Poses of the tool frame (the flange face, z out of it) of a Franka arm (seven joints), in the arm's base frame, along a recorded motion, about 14 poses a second.
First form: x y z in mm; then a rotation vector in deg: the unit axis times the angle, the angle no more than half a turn.
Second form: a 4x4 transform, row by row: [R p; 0 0 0 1], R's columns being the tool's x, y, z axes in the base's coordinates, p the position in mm. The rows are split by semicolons. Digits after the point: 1 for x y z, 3 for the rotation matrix.
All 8 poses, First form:
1: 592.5 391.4 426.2 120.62 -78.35 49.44
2: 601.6 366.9 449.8 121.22 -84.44 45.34
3: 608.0 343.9 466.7 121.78 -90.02 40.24
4: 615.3 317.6 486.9 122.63 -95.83 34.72
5: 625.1 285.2 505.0 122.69 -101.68 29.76
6: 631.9 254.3 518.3 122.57 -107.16 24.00
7: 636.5 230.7 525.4 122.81 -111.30 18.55
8: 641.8 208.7 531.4 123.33 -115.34 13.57
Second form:
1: 0.301 -0.922 0.245 592.5; -0.617 -0.384 -0.687 391.4; 0.727 0.056 -0.685 426.2; 0 0 0 1
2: 0.268 -0.942 0.203 601.6; -0.689 -0.335 -0.642 366.9; 0.673 0.032 -0.739 449.8; 0 0 0 1
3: 0.240 -0.958 0.156 608.0; -0.755 -0.285 -0.591 343.9; 0.610 0.024 -0.792 466.7; 0 0 0 1
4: 0.209 -0.971 0.113 615.3; -0.819 -0.237 -0.523 317.6; 0.535 0.016 -0.845 486.9; 0 0 0 1
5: 0.166 -0.983 0.078 625.1; -0.870 -0.184 -0.457 285.2; 0.464 0.008 -0.886 505.0; 0 0 0 1
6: 0.126 -0.991 0.040 631.9; -0.914 -0.131 -0.385 254.3; 0.387 0.012 -0.922 518.3; 0 0 0 1
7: 0.097 -0.995 0.009 636.5; -0.944 -0.095 -0.315 230.7; 0.314 0.022 -0.949 525.4; 0 0 0 1
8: 0.068 -0.998 -0.010 641.8; -0.968 -0.064 -0.242 208.7; 0.241 0.026 -0.970 531.4; 0 0 0 1
